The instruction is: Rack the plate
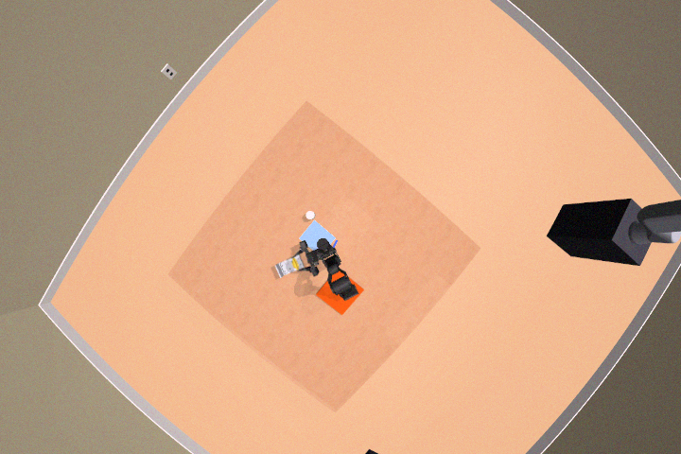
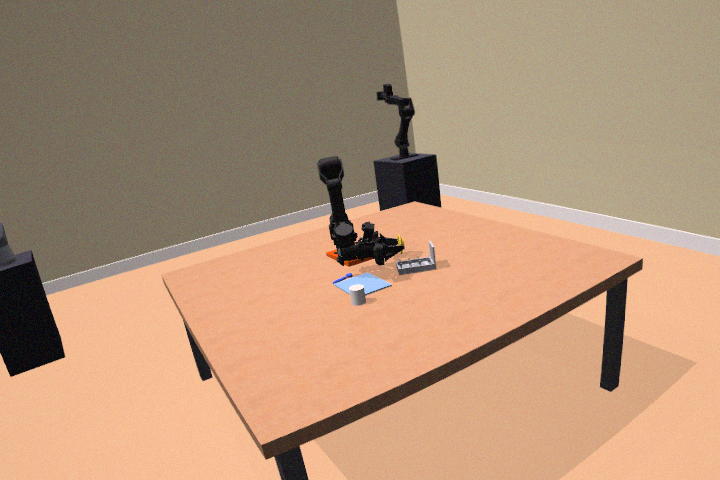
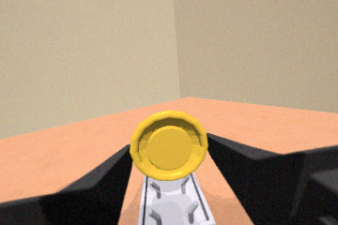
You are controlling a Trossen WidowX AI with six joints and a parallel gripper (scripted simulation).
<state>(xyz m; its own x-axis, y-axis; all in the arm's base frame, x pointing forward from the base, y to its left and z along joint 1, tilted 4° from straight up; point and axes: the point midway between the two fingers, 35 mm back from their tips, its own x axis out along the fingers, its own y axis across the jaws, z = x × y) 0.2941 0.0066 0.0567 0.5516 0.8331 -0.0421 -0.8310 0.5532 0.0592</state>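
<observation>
Right now the grey dish rack is 7 cm below my gripper tip, 3 cm to the left of it and 2 cm ahead of it. Also, from my gripper tip: white cup (25 cm to the right, 7 cm below, 7 cm ahead); then yellow plate (1 cm to the right); then light blue mat (17 cm to the right, 9 cm below, 2 cm behind).
</observation>
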